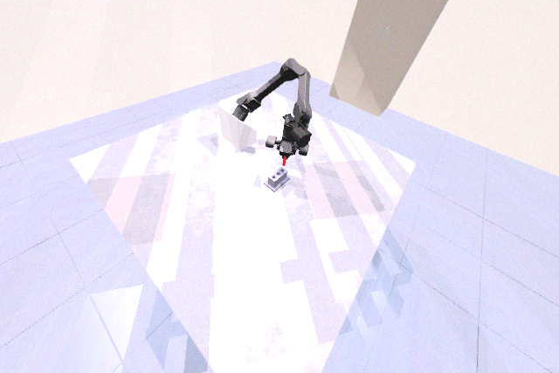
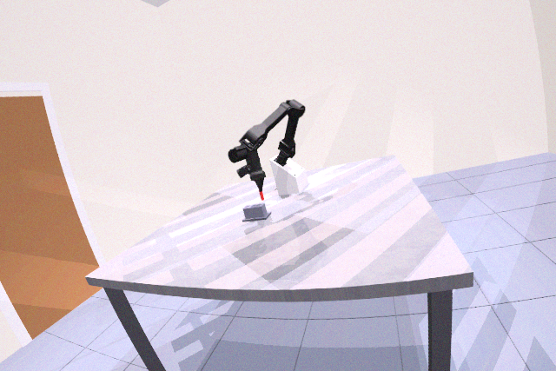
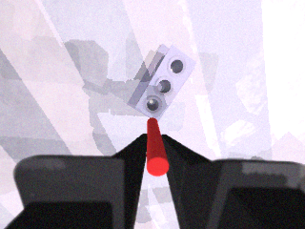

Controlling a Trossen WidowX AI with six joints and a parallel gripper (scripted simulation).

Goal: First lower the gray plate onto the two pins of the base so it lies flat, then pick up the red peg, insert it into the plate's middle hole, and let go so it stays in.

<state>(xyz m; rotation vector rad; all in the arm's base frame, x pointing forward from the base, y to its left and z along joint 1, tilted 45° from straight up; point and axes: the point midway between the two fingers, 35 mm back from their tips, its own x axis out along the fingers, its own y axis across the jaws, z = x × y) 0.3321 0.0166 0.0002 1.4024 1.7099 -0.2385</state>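
Right now my gripper tip is 7 cm above the gray plate, 5 cm to the left of it and 1 cm short of it. From my gripper tip the other things lie so: dark base (11 cm below, 5 cm to the right, 1 cm ahead); red peg (right at my gripper tip).
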